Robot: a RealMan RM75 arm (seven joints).
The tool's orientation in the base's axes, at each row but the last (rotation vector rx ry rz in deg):
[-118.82 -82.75 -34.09]
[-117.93 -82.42 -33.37]
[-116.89 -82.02 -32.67]
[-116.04 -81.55 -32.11]
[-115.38 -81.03 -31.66]
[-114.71 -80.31 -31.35]
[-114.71 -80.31 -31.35]
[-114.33 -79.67 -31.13]
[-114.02 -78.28 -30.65]
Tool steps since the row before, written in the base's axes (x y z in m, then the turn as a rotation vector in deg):
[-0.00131 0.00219 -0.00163 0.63 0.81 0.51]
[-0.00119 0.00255 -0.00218 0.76 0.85 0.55]
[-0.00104 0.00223 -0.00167 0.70 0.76 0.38]
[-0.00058 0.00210 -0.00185 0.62 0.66 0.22]
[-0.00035 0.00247 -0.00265 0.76 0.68 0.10]
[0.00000 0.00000 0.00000 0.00 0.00 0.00]
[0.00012 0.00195 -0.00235 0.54 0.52 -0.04]
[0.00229 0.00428 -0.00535 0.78 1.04 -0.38]
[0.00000 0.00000 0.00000 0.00 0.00 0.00]
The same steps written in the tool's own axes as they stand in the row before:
[0.00009 -0.00156 0.00259 1.10 0.28 0.17]
[0.00002 -0.00139 0.00328 1.20 0.38 0.17]
[0.00014 -0.00120 0.00272 1.00 0.38 0.24]
[0.00007 -0.00065 0.00278 0.81 0.37 0.29]
[-0.00013 -0.00029 0.00363 0.79 0.52 0.39]
[0.00000 0.00000 0.00000 0.00 0.00 0.00]
[-0.00016 0.00025 0.00304 0.51 0.39 0.38]
[0.00020 0.00255 0.00676 0.73 0.58 0.98]
[0.00000 0.00000 0.00000 0.00 0.00 0.00]

